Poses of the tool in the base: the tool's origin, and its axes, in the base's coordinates. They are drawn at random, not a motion.
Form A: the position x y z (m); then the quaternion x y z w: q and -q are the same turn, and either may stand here.
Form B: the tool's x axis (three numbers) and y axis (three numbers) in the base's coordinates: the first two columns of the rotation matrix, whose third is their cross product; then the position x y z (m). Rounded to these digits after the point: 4 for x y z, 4 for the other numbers.
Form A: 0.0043, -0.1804, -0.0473, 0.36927, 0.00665, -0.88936, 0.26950
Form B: -0.5820, -0.4745, -0.6604, 0.4843, -0.8547, 0.1872, 0.0043, -0.1804, -0.0473
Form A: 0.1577, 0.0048, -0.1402, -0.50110, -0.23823, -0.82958, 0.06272
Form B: -0.4899, 0.1347, 0.8613, 0.3428, -0.8786, 0.3324, 0.1577, 0.0048, -0.1402
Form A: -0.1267, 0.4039, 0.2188, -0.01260, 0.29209, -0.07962, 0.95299
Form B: 0.8167, -0.1591, -0.5547, 0.1444, 0.9870, -0.0705, -0.1267, 0.4039, 0.2188
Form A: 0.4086, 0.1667, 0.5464, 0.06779, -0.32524, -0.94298, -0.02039
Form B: -0.9900, -0.0056, -0.1411, -0.0826, -0.7876, 0.6106, 0.4086, 0.1667, 0.5464
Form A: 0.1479, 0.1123, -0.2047, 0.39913, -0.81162, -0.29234, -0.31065
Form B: -0.4884, -0.4663, -0.7376, -0.8295, 0.5105, 0.2266, 0.1479, 0.1123, -0.2047
